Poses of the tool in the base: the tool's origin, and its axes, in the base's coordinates. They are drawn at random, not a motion.
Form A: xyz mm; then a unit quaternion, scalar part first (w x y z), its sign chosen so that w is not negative.
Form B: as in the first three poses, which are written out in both.
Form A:
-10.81 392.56 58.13 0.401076 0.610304 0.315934 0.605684
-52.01 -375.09 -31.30 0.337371 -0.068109 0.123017 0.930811
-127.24 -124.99 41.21 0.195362 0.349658 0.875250 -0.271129
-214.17 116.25 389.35 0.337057 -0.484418 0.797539 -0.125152
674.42 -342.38 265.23 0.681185 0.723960 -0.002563 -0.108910
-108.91 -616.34 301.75 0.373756 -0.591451 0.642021 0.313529
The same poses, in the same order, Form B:
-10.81 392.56 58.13 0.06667 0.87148 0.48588 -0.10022 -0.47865 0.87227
-52.01 -375.09 -31.30 -0.76308 0.61130 -0.20980 -0.64481 -0.74210 0.18306
-127.24 -124.99 41.21 -0.67915 0.50614 -0.53159 0.71801 0.60846 -0.33799
-214.17 116.25 389.35 -0.30346 -0.85705 -0.41638 -0.68832 0.49935 -0.52618
674.42 -342.38 265.23 0.97626 -0.15209 -0.15420 0.14466 -0.07196 0.98686
-108.91 -616.34 301.75 -0.02098 -0.52508 -0.85079 -0.99382 0.10377 -0.03953

